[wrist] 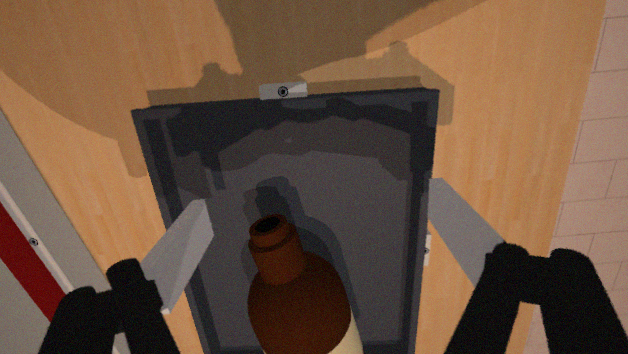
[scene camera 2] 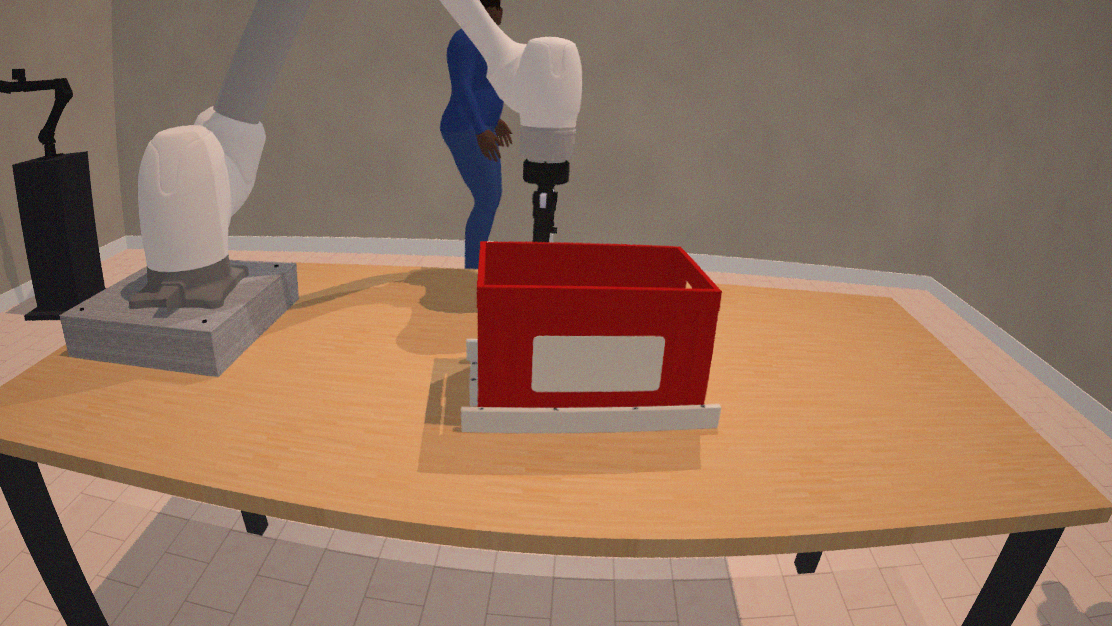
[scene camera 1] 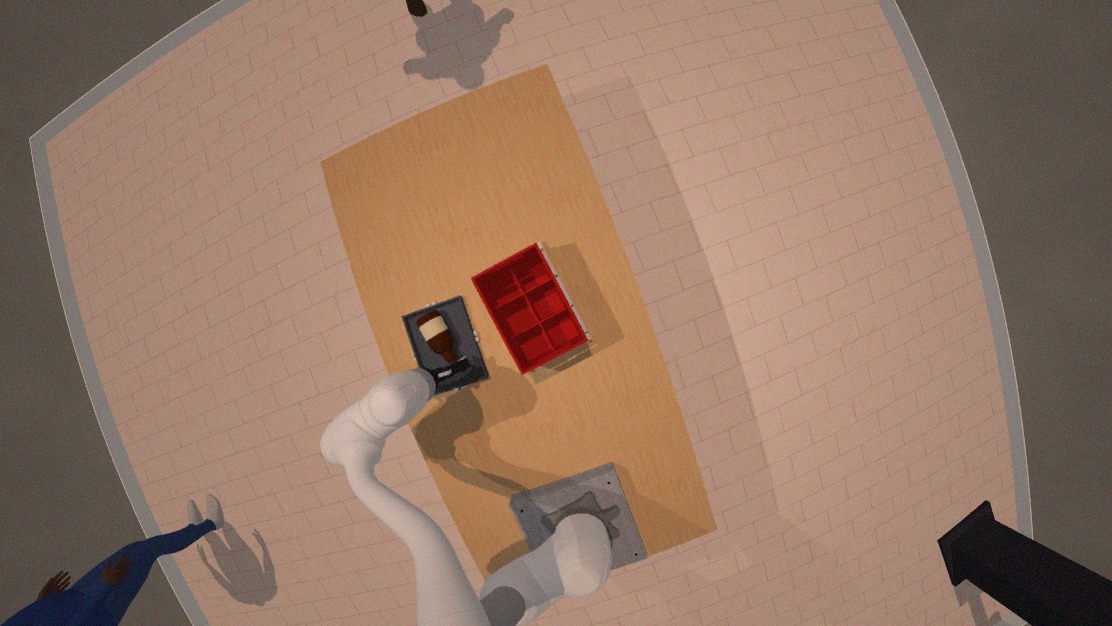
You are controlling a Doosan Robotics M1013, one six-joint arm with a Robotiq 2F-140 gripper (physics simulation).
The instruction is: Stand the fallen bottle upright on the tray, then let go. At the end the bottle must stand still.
Scene:
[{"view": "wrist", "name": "my gripper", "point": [317, 208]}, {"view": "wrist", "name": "brown bottle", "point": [296, 294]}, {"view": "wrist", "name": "dark grey tray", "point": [350, 170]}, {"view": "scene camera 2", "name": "red crate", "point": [560, 325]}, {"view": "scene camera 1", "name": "red crate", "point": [521, 294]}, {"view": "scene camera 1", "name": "brown bottle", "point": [434, 330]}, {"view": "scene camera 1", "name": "dark grey tray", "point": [453, 311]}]

